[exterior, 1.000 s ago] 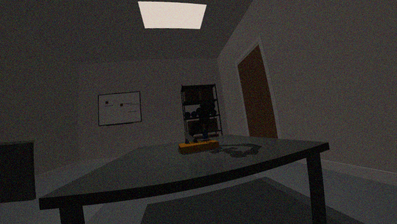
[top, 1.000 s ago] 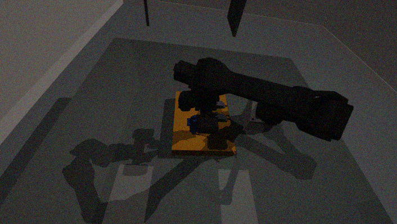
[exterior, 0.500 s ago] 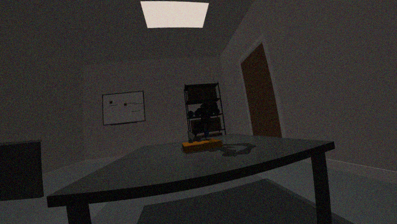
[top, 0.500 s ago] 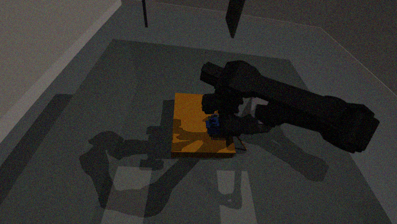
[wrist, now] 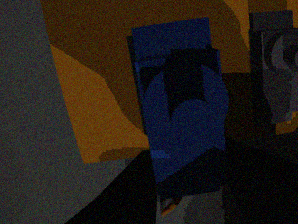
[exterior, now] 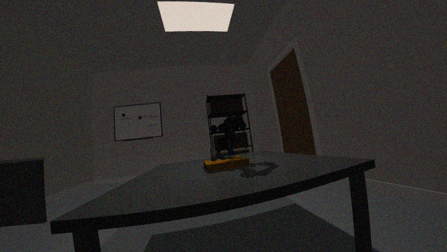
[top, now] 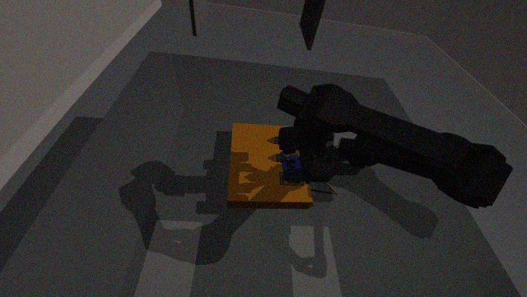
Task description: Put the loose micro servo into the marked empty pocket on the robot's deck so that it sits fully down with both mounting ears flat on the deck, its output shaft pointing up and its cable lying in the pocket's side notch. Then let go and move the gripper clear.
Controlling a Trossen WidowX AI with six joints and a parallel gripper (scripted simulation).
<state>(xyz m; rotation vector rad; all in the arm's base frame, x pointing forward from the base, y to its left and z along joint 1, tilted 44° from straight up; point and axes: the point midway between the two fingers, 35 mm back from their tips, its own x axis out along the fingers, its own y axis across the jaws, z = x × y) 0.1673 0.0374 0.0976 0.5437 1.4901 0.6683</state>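
The orange deck lies 130 mm ahead of my gripper tip, 90 mm below it and 60 mm to the right of it.
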